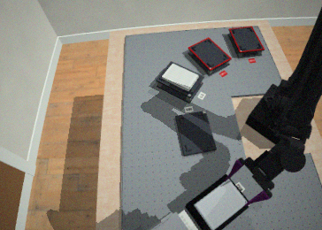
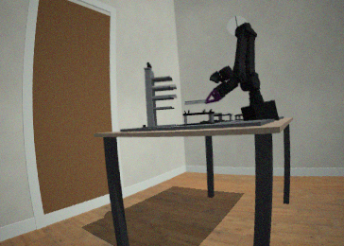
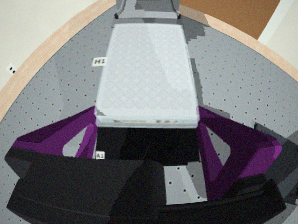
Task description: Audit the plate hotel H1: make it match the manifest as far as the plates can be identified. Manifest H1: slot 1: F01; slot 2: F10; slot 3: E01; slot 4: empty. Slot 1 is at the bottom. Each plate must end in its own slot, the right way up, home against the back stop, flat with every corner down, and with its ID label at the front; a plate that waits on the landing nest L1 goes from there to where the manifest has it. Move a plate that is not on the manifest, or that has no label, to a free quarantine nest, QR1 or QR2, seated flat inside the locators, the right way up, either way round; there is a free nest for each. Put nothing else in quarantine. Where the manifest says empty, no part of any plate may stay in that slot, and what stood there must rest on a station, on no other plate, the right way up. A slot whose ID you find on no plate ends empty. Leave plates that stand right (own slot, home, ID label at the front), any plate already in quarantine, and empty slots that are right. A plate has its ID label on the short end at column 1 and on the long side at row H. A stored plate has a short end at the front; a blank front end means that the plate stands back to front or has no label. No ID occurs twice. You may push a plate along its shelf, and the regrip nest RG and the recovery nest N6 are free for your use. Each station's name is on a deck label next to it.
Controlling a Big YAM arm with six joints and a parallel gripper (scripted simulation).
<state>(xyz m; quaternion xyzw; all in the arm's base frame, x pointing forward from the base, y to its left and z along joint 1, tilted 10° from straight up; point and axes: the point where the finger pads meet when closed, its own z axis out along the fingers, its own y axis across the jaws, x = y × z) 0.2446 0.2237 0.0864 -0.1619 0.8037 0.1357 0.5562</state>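
The pale plate lies 5 cm ahead of my hand and 2 cm to the left of it. The rest, counted from my hand: plate hotel (28 cm ahead, 12 cm to the left, 4 cm above); then H1 deck label (12 cm ahead, 16 cm to the left, 12 cm below); then black nest (5 cm ahead, 2 cm to the left, 6 cm below).
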